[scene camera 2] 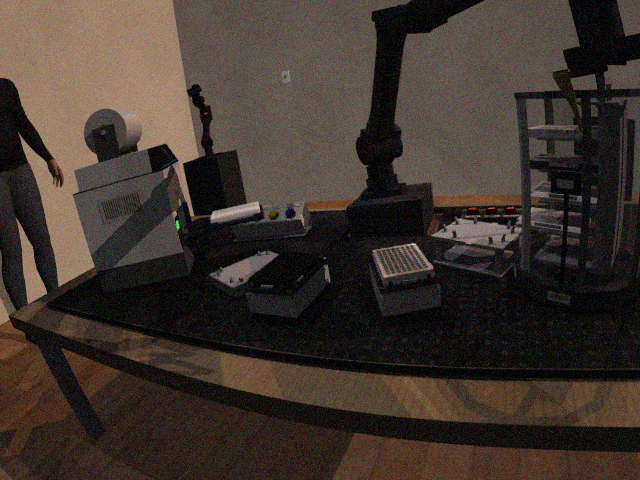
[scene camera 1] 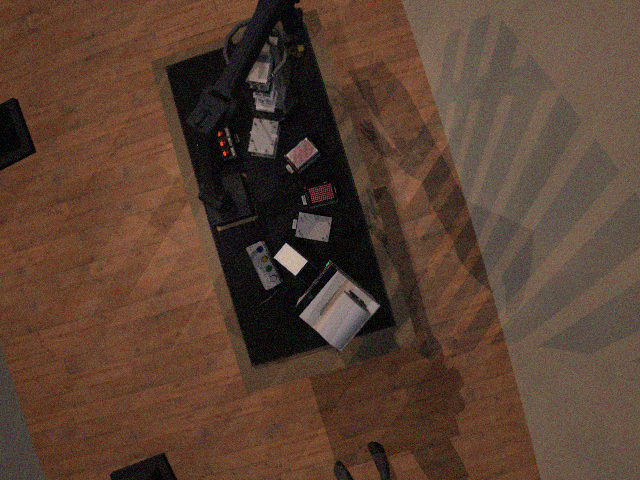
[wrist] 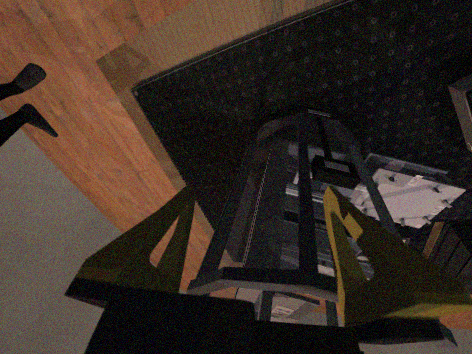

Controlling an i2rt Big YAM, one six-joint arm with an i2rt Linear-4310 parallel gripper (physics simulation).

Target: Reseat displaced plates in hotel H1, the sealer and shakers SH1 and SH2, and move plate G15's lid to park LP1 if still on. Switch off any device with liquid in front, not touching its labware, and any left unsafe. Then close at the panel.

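Places are measured from the arm's base along level axes (x back, y right, z up), in centimetres.
Pixels of known places: gripper, between the fingertips: (scene camera 2: 618,126) (scene camera 1: 298,43) (wrist: 256,190); arm's base, origin of its link: (scene camera 2: 384,193) (scene camera 1: 224,204).
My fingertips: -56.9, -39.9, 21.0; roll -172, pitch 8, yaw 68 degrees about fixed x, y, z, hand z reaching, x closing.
Note:
Ahead of a thing's pixels: the offset from my fingertips to its middle, as dx, dy, dz. "*": to the spot under its first point.
My gripper (wrist: 256,190) is open and empty above the tall dark-framed rack {+16.0, -1.1, -11.3} (scene camera 2: 523,155) (wrist: 302,220), probably hotel H1, which holds several plates; their seating is unclear. One shaker {* +7.3, +30.1, -26.3} (scene camera 2: 410,299) bears a pale plate {+14.2, +31.9, -22.8} (scene camera 1: 302,153) (scene camera 2: 403,260) that looks slightly skewed. The other shaker (scene camera 2: 273,304) bears a dark plate {+13.5, +53.0, -22.8} (scene camera 2: 284,271) with red wells in scene camera 1. The boxy sealer {+26.5, +99.0, -6.2} (scene camera 1: 336,310) (scene camera 2: 134,227) shows a green light; a white plate {+38.2, +75.5, -17.3} (scene camera 1: 290,258) (scene camera 2: 236,212) is before it. The panel {+52.5, +73.2, -24.8} (scene camera 1: 263,265) (scene camera 2: 281,222) has coloured buttons. G15, its lid and any liquid cannot be identified.
One pegged stand (scene camera 1: 263,136) (scene camera 2: 478,232) (wrist: 405,195) is beside the rack; another flat pegged stand (scene camera 1: 312,226) (scene camera 2: 240,273) is beside the dark-plated shaker. A unit with red displays (scene camera 1: 225,143) (scene camera 2: 491,210) is near the arm base (scene camera 2: 390,206).

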